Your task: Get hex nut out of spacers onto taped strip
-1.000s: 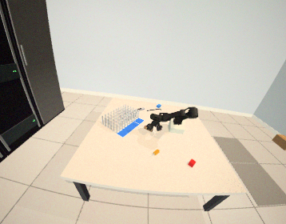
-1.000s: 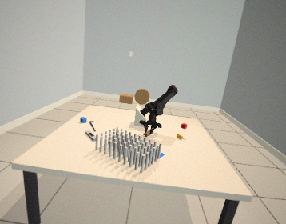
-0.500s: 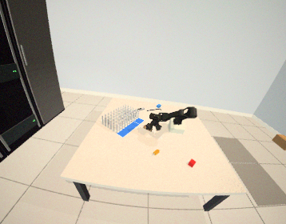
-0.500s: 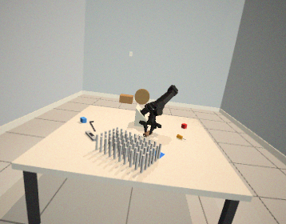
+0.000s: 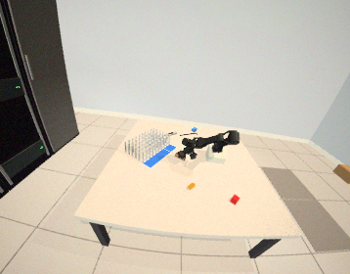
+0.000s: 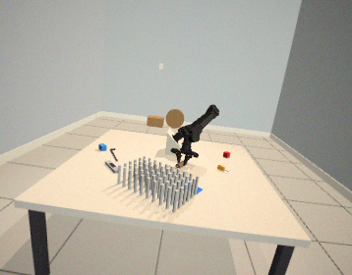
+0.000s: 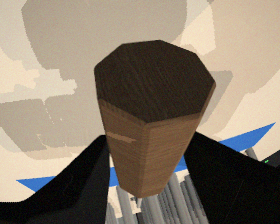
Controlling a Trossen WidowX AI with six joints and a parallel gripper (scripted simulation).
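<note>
Now: the blue taped strip 15 cm ahead of my gripper tip, 6 cm to the right of it and 3 cm below it. The rest, counted from my gripper tip: orange-handled tool: 29 cm to the left, 6 cm behind, 2 cm below; then flat grey tool: 43 cm to the right, 6 cm ahead, 2 cm below; then red cube: 40 cm to the left, 34 cm behind, 1 cm below.
</note>
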